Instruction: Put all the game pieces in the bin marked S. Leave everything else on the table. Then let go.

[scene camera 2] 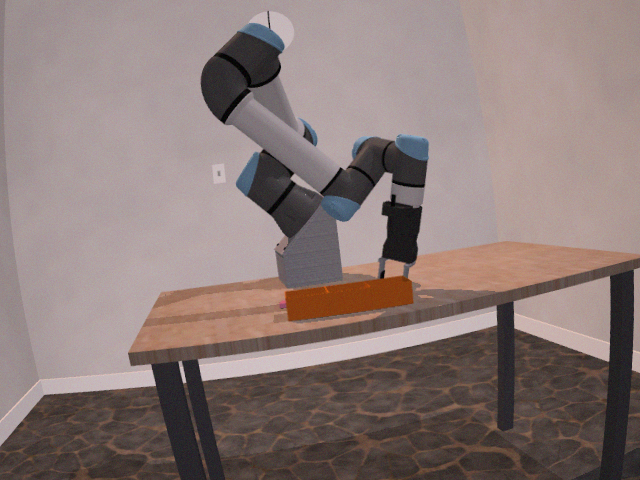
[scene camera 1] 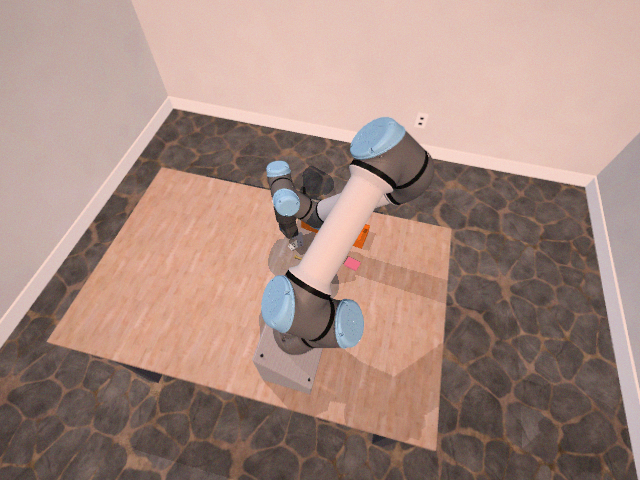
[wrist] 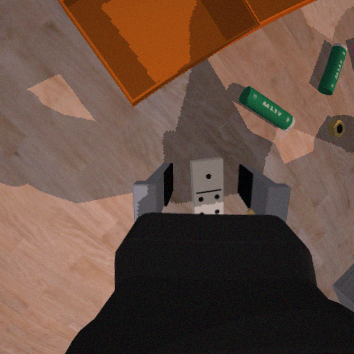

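Seen in the pictures: gripper, fingertip midpoint: (scene camera 1: 296, 242) (wrist: 205, 177); arm's base at its link origin: (scene camera 2: 305, 217).
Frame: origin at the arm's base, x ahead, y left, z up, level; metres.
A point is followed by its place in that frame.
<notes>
A white domino (wrist: 207, 169) @[x 0.386, y 0.071, z -0.174 m] (scene camera 1: 292, 246) @[x 0.362, y 0.090, z -0.173 m] with black dots lies on the table; in the wrist view its lower end is hidden by the gripper body. My gripper (wrist: 205, 177) @[x 0.384, y 0.077, z -0.171 m] (scene camera 1: 295, 240) @[x 0.384, y 0.077, z -0.171 m] (scene camera 2: 393, 274) is open and points down, with one finger on each side of the domino and a gap to each. An orange divided bin (wrist: 220, 56) (scene camera 1: 361, 237) @[x 0.451, y -0.165, z -0.174 m] (scene camera 2: 351, 302) @[x 0.513, y -0.065, z -0.160 m] stands beyond the gripper in the wrist view; the part of its inside that shows there holds no pieces. The letter S does not show in any view.
Two green batteries (wrist: 269, 108) @[x 0.385, y 0.005, z -0.166 m] (wrist: 333, 70) @[x 0.362, y -0.073, z -0.168 m] and a brass nut (wrist: 337, 128) @[x 0.314, y -0.047, z -0.172 m] lie right of the domino in the wrist view. A small yellow piece (scene camera 1: 298, 257) @[x 0.319, y 0.058, z -0.171 m] (wrist: 251, 212) @[x 0.328, y 0.071, z -0.171 m] lies near the gripper. A pink block (scene camera 1: 352, 263) @[x 0.329, y -0.144, z -0.170 m] (scene camera 2: 282, 304) @[x 0.342, y -0.168, z -0.173 m] lies beside the bin.
</notes>
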